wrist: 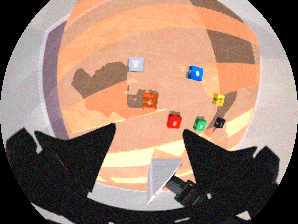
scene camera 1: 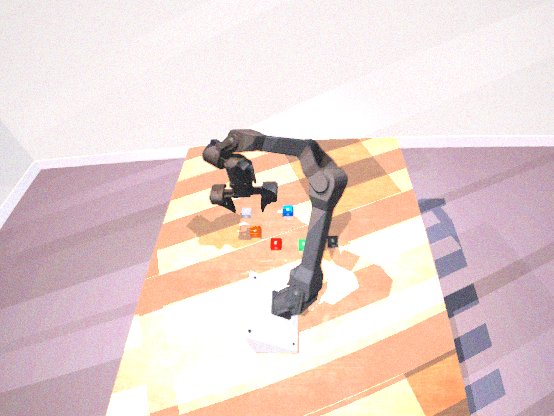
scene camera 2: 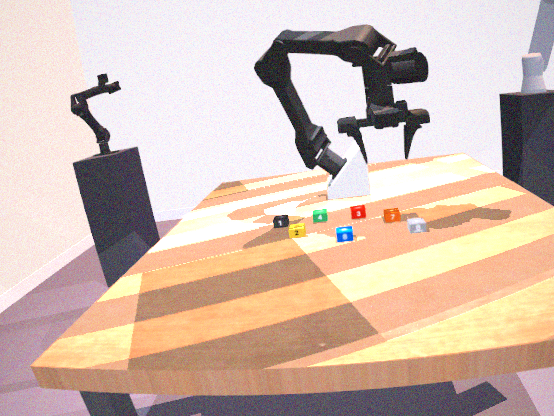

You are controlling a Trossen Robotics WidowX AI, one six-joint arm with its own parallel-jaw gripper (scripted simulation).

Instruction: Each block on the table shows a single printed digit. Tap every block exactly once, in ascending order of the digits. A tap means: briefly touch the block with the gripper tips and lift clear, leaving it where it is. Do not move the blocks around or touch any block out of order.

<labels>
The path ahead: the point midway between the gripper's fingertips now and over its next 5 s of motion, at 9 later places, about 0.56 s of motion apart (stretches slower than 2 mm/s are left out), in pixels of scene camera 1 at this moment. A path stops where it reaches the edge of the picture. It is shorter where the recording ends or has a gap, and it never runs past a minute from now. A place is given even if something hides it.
The gripper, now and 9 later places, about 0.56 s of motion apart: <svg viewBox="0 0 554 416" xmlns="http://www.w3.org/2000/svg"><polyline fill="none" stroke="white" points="249,211 241,193 240,190 281,185 285,187 308,195 314,198 327,211 330,229 331,234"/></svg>
</labels>
